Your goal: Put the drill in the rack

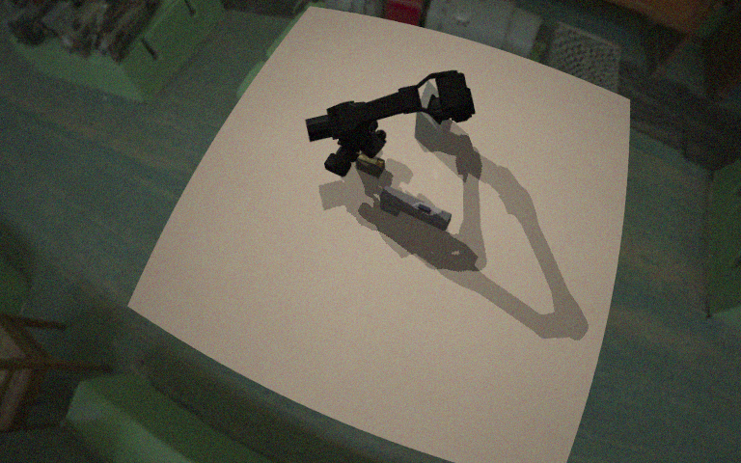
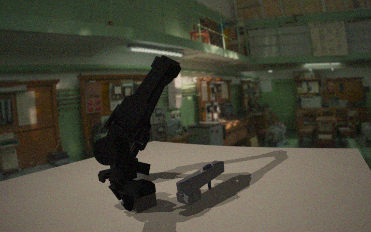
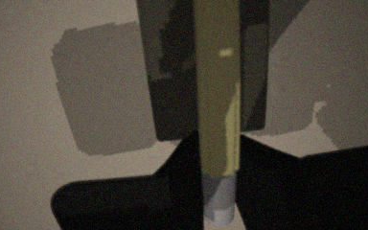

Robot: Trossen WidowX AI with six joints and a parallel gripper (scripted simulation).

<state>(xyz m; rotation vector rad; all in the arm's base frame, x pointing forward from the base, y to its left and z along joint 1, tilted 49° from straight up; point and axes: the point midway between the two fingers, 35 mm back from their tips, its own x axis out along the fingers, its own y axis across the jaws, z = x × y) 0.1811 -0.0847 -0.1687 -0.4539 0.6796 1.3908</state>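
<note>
Now: gripper tip 40 mm to the right of the drill, 40 mm below it and 10 mm short of it. The rest, counted from my gripper tip: dark rack 50 mm to the left, 10 mm ahead, 10 mm above; blue key 230 mm to the left, 110 mm ahead, 50 mm above; grey holder block 200 mm to the left, 110 mm ahead, 40 mm above.
</note>
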